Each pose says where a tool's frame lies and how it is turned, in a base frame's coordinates. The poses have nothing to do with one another.
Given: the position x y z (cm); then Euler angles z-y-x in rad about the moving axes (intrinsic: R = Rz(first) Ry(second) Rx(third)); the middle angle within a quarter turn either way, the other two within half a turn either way.
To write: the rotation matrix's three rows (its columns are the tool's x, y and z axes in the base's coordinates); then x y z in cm. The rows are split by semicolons. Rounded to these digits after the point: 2 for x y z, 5 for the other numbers.
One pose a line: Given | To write
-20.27 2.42 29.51 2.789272 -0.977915 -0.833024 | -0.52443 -0.80810 0.26823; 0.19281 -0.41956 -0.88701; 0.82933 -0.41346 0.37584; -20.27 2.42 29.51
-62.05 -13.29 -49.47 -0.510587 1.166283 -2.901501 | 0.34337 -0.66539 -0.66283; -0.19233 -0.74060 0.64383; -0.91929 -0.09359 -0.38228; -62.05 -13.29 -49.47
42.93 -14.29 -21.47 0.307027 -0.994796 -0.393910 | 0.51920 0.02774 -0.85420; 0.16461 0.97751 0.13180; 0.83865 -0.20905 0.50296; 42.93 -14.29 -21.47
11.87 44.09 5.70 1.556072 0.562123 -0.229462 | 0.01246 -0.97547 -0.21979; 0.84603 -0.10688 0.52231; -0.53298 -0.19245 0.82395; 11.87 44.09 5.70
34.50 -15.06 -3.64 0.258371 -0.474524 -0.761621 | 0.85999 0.11993 -0.49603; 0.22728 0.78026 0.58270; 0.45692 -0.61385 0.64375; 34.50 -15.06 -3.64
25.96 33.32 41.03 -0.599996 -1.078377 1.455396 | 0.39019 -0.65743 -0.64463; -0.26694 0.58928 -0.76256; 0.88119 0.46961 0.05444; 25.96 33.32 41.03
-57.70 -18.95 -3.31 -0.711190 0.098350 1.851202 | 0.75392 -0.10916 -0.64783; -0.64958 -0.27125 -0.71026; -0.09819 0.95630 -0.27541; -57.70 -18.95 -3.31
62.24 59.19 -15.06 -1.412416 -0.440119 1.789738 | 0.14269 -0.28007 -0.94932; -0.89338 0.37642 -0.24533; 0.42605 0.88310 -0.19650; 62.24 59.19 -15.06
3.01 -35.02 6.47 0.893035 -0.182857 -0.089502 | 0.61660 -0.76567 -0.18319; 0.76599 0.63720 -0.08503; 0.18184 -0.08789 0.97939; 3.01 -35.02 6.47
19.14 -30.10 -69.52 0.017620 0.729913 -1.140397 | 0.74512 -0.61325 0.26216; 0.01313 0.40649 0.91356; -0.66680 -0.67727 0.31094; 19.14 -30.10 -69.52
